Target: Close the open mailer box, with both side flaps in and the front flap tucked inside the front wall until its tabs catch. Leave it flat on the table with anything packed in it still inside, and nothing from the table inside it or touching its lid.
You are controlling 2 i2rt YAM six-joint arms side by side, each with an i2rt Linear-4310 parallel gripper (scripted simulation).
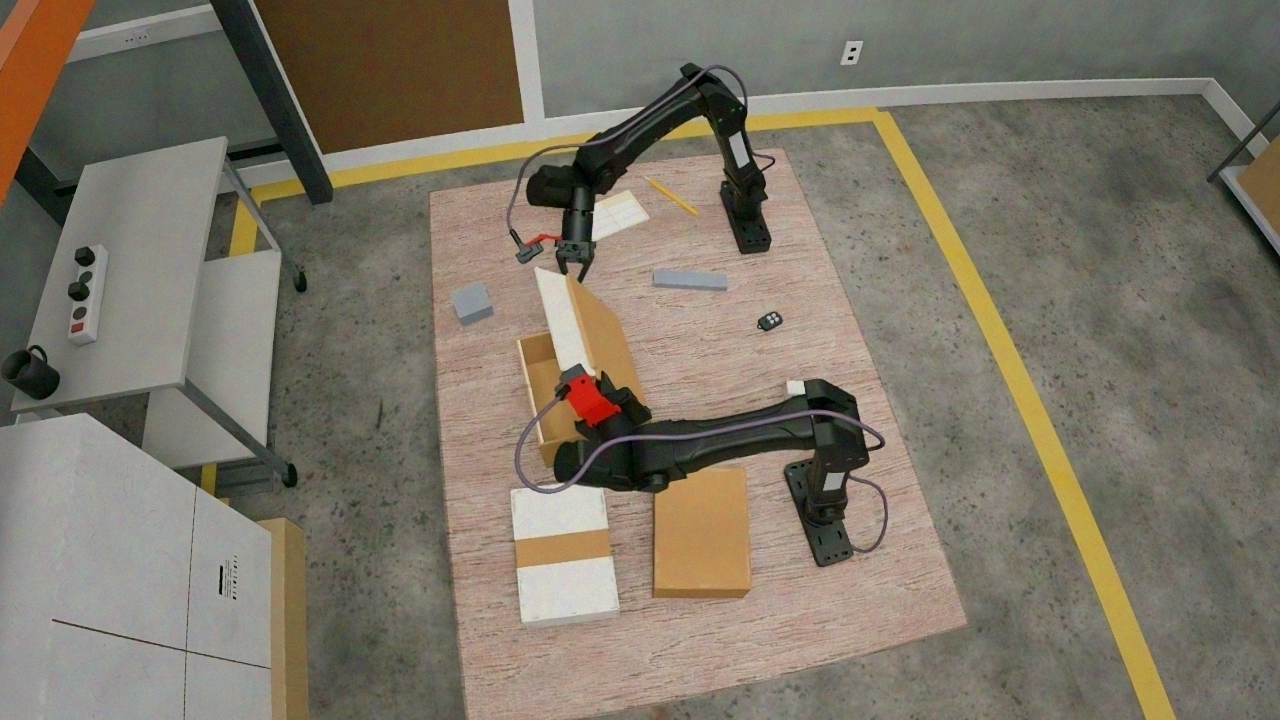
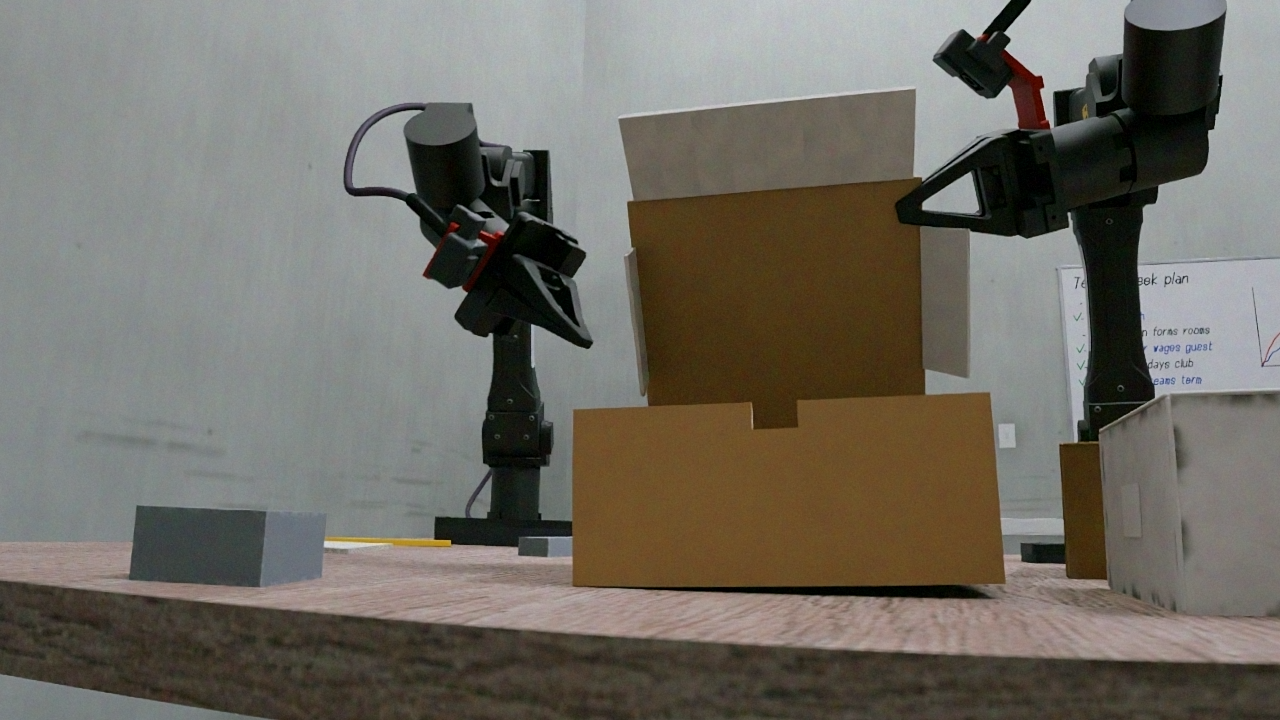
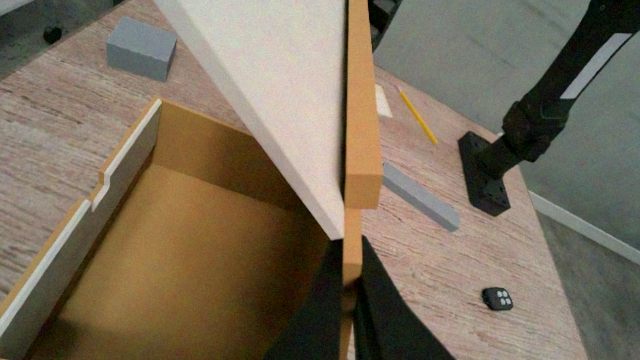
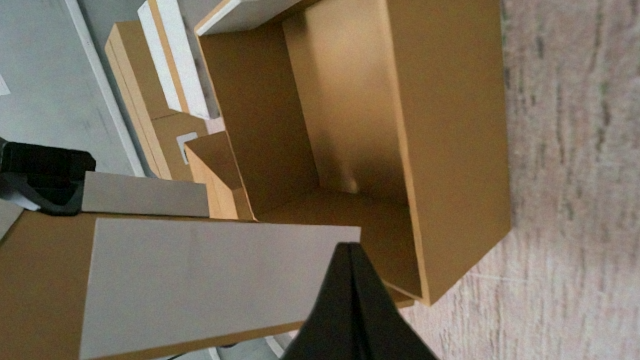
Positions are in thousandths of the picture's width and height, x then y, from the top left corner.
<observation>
In view: my left gripper (image 2: 700,295), my right gripper (image 2: 459,478), a grey block (image 2: 179,760), a grey bar (image 1: 525,388), a white box (image 2: 925,662), a brown box (image 1: 548,763) and a paper (image 1: 481,298).
The grey block is seen too in image 1 (image 1: 369,423) and in image 3 (image 3: 213,132). The grey bar also shows in image 3 (image 3: 620,504). The white box shows as well in image 1 (image 1: 442,791). Image 4 misses the grey block: it is out of frame. Image 4 does not show the grey bar: it is out of frame.
</observation>
